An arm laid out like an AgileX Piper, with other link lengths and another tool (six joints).
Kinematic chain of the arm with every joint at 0, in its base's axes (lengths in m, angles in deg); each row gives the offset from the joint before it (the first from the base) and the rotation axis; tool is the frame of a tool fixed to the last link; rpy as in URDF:
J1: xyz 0 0 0.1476 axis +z
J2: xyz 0 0 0 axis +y
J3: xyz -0.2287 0 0.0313 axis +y
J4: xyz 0.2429 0 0.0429 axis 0.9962 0 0.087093
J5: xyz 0 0 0 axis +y
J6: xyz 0.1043 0 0.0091 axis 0.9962 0 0.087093
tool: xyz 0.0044 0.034 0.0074 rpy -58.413 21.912 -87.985
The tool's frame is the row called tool.
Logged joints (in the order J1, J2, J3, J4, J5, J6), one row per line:
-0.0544 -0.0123 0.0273 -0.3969 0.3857 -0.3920
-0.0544 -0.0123 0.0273 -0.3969 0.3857 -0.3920
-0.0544 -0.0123 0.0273 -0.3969 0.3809 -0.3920
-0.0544 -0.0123 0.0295 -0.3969 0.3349 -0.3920
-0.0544 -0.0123 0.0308 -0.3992 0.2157 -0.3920
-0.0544 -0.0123 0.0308 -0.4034 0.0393 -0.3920
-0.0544 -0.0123 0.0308 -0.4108 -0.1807 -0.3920
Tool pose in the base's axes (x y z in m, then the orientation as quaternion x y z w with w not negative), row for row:
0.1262 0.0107 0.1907 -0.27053 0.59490 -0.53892 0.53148
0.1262 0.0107 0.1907 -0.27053 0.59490 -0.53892 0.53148
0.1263 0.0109 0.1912 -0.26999 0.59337 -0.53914 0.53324
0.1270 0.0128 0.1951 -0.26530 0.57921 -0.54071 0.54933
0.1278 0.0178 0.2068 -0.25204 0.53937 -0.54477 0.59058
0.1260 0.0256 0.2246 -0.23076 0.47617 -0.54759 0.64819
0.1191 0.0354 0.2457 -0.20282 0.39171 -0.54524 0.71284
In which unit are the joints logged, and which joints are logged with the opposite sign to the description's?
The joints are logged in radians. Opposite sign: J6.
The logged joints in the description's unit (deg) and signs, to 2 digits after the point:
-3.12 -0.70 1.56 -22.74 22.10 22.46
-3.12 -0.70 1.56 -22.74 22.10 22.46
-3.12 -0.70 1.56 -22.74 21.82 22.46
-3.12 -0.70 1.69 -22.74 19.19 22.46
-3.12 -0.70 1.76 -22.87 12.36 22.46
-3.12 -0.70 1.76 -23.11 2.25 22.46
-3.12 -0.70 1.76 -23.54 -10.35 22.46

